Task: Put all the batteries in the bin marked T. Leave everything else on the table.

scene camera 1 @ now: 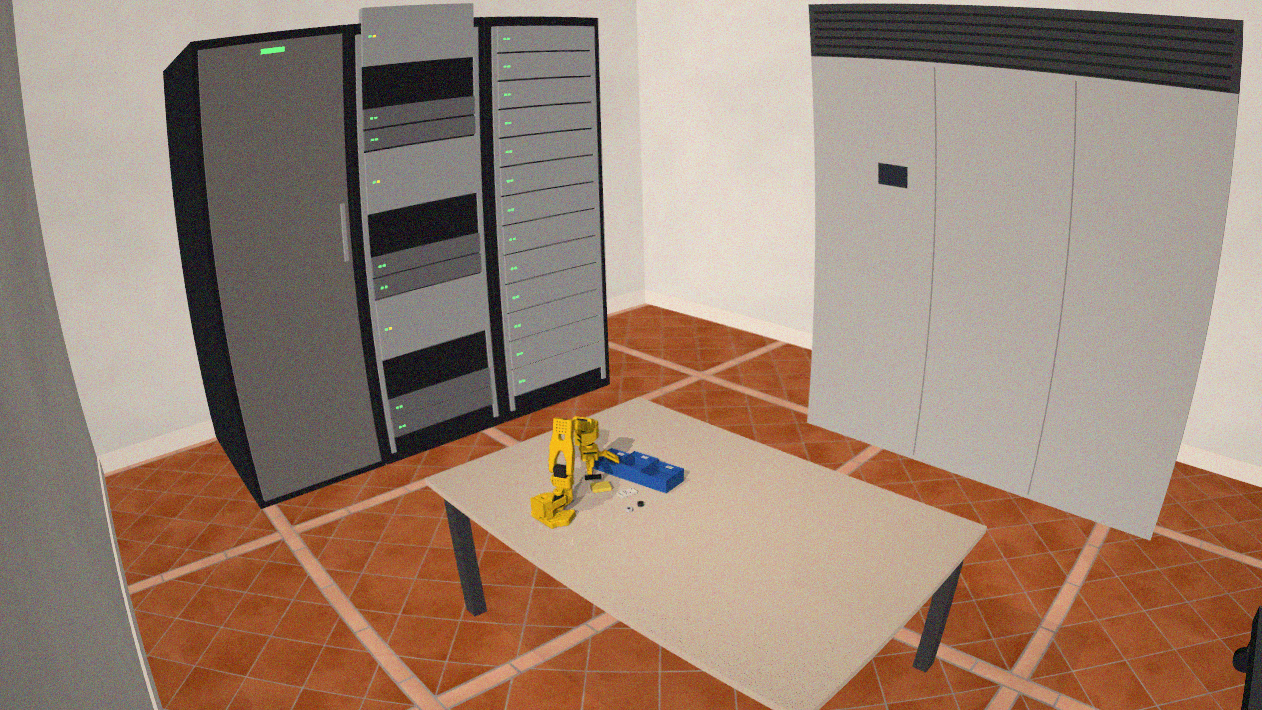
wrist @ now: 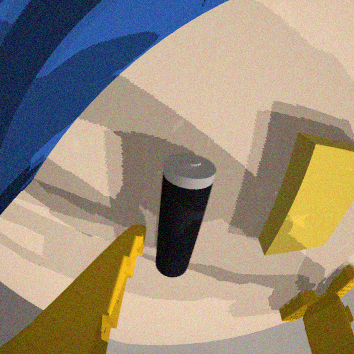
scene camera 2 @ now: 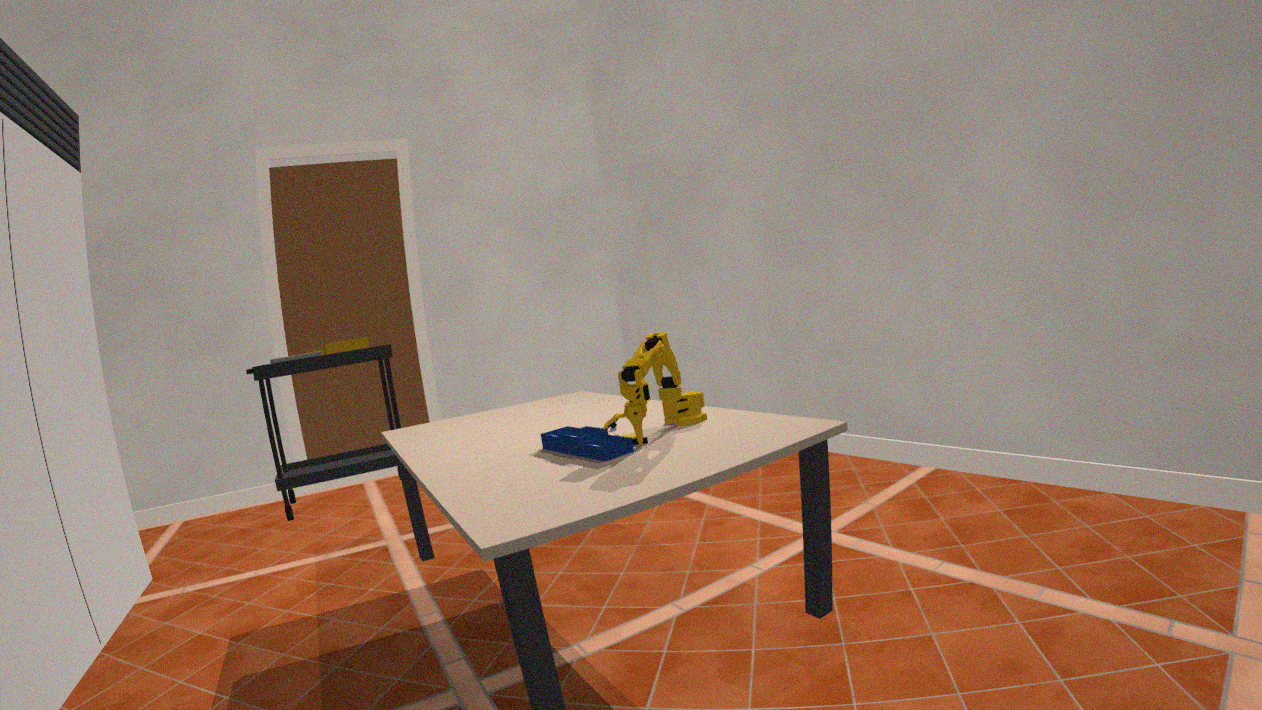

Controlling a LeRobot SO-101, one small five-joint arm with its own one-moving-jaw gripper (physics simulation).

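Pixels of known places: hand, tool point: (scene camera 1: 589, 475) (wrist: 144, 236) (scene camera 2: 640, 442); arm's base, link origin: (scene camera 1: 560, 514) (wrist: 321, 286) (scene camera 2: 679, 422).
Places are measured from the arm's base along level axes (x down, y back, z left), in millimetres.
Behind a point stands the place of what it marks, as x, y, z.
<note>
A black battery (wrist: 182, 225) @[-14, -196, 82] (scene camera 1: 593, 476) @[-11, -185, 82] with a grey-white cap shows in the wrist view, cap end toward the camera. It looks like a low dark bar in scene view 1; whether one end is raised I cannot tell. My gripper (scene camera 1: 603, 465) @[-5, -188, 102] (scene camera 2: 624, 434) @[-5, -188, 102] is open, low beside the battery. One notched jaw shows in the wrist view, its tip left of the battery's lower end, with table between them. The blue bin block (scene camera 1: 657, 479) @[-35, -266, -85] (scene camera 2: 573, 445) @[-25, -330, 39] (wrist: 115, 45) has several compartments, close beyond the battery. Its labels are too small to read, so bin T cannot be told.
A yellow block (wrist: 320, 205) @[-10, -172, 34] (scene camera 1: 600, 486) @[-10, -163, 28] lies right of the battery in the wrist view. Small white pieces (scene camera 1: 626, 492) @[-8, -192, -43] and a small dark round thing (scene camera 1: 640, 503) @[-9, -177, -113] lie on the table (scene camera 1: 750, 565) @[0, -157, -504], nearer scene camera 1. The arm's yellow base (scene camera 1: 553, 510) @[-35, 32, -18] (scene camera 2: 683, 408) @[-40, 5, 18] stands behind the gripper.
</note>
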